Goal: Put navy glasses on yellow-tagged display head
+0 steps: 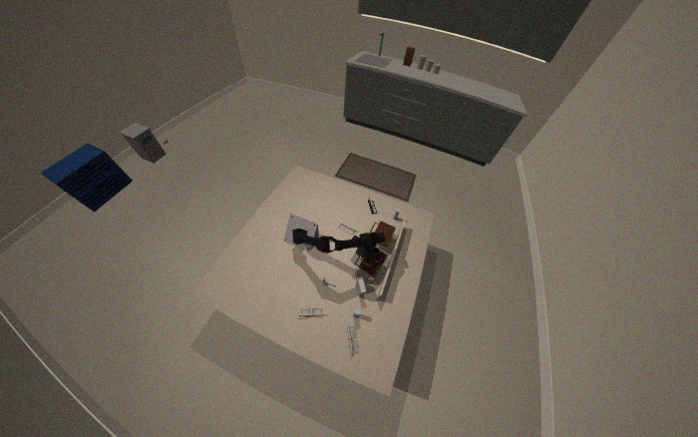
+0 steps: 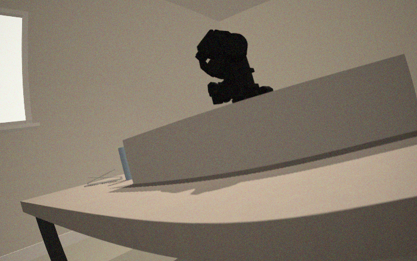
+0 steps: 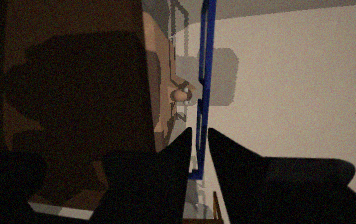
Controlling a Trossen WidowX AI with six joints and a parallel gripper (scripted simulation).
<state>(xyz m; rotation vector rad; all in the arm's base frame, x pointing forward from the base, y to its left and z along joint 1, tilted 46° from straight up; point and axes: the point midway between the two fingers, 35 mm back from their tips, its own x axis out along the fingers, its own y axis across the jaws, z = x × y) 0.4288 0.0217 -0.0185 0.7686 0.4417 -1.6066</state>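
The display head lies 60 mm ahead of my gripper tip and 50 mm to the right of it. The rest, counted from my gripper tip: white block 230 mm to the right, 60 mm ahead; upright board 200 mm ahead, 50 mm to the left; pale round post 270 mm to the right, 170 mm behind, 40 mm below.
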